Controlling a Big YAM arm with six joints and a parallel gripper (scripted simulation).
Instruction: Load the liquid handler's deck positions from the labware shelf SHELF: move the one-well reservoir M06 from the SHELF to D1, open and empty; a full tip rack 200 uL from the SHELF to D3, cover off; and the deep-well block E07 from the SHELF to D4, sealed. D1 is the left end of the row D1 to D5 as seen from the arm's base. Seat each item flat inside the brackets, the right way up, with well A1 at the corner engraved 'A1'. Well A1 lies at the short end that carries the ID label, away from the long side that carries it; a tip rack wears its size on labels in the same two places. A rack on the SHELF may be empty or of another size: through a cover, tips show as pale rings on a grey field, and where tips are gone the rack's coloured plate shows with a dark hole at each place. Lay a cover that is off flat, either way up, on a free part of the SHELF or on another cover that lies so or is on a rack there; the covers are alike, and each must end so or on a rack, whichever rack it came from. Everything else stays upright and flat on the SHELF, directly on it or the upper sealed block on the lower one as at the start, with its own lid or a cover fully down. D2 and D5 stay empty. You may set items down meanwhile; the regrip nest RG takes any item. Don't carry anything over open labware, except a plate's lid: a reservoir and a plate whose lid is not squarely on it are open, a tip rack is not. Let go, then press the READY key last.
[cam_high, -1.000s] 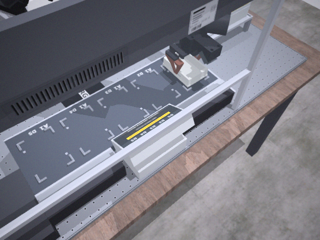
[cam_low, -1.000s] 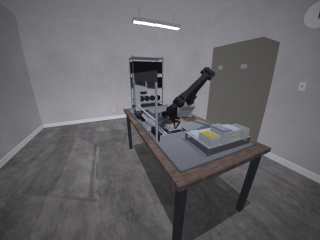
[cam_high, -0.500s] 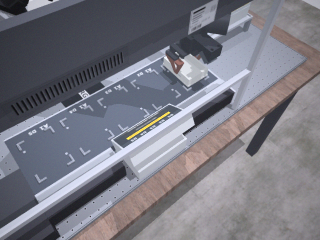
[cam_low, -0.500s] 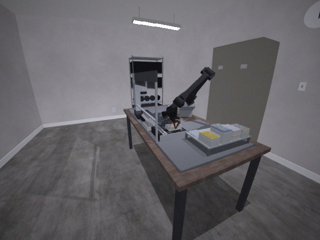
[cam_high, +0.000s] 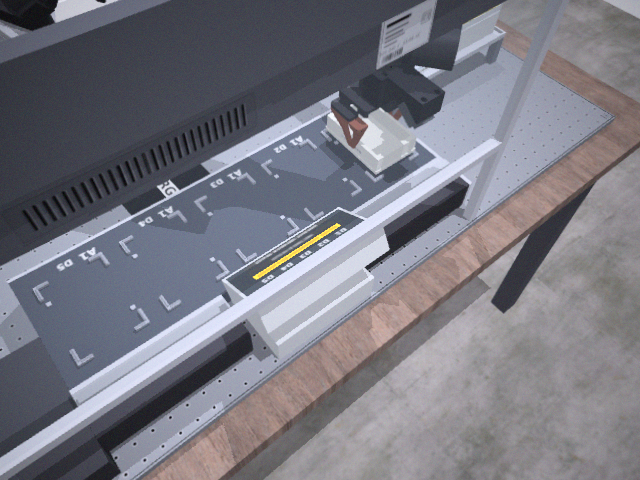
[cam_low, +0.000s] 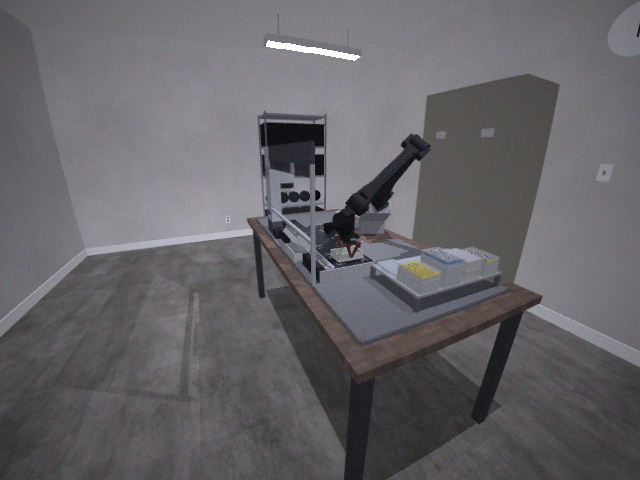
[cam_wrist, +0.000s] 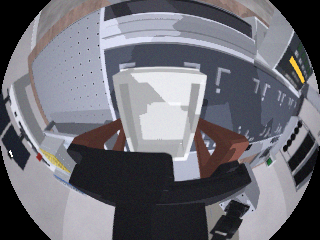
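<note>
My gripper is now 1 cm above the white one-well reservoir. Also, from my hand: clear flat plate: 13 cm behind, 18 cm to the left, 1 cm below; upright post: 18 cm ahead, 8 cm to the left, 15 cm above; shelf: 30 cm behind, 23 cm to the left, 3 cm below.
</note>
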